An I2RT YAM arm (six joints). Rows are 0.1 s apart.
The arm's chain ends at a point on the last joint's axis. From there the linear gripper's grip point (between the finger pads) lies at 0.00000 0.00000 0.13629 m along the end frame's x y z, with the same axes.
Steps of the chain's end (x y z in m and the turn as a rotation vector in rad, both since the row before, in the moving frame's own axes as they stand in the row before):
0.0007, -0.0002, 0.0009, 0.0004, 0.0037, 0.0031
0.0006, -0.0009, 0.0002, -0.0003, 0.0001, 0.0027
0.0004, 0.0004, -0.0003, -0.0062, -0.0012, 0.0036
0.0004, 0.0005, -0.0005, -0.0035, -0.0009, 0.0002
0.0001, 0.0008, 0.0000, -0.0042, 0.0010, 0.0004
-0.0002, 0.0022, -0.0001, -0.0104, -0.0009, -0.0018
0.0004, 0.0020, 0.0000, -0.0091, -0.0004, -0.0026
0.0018, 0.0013, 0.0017, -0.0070, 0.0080, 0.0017
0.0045, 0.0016, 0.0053, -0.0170, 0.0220, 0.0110
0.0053, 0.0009, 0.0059, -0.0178, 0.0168, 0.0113
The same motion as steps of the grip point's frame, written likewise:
0.0012, -0.0003, 0.0009, 0.0004, 0.0037, 0.0031
0.0006, -0.0009, 0.0002, -0.0003, 0.0001, 0.0027
0.0002, 0.0012, -0.0003, -0.0062, -0.0012, 0.0036
0.0003, 0.0010, -0.0005, -0.0035, -0.0009, 0.0002
0.0002, 0.0014, 0.0000, -0.0042, 0.0010, 0.0004
-0.0003, 0.0036, -0.0001, -0.0104, -0.0009, -0.0018
0.0003, 0.0032, 0.0000, -0.0091, -0.0004, -0.0026
0.0029, 0.0023, 0.0017, -0.0070, 0.0080, 0.0017
0.0075, 0.0039, 0.0052, -0.0170, 0.0220, 0.0110
0.0076, 0.0033, 0.0059, -0.0178, 0.0168, 0.0113

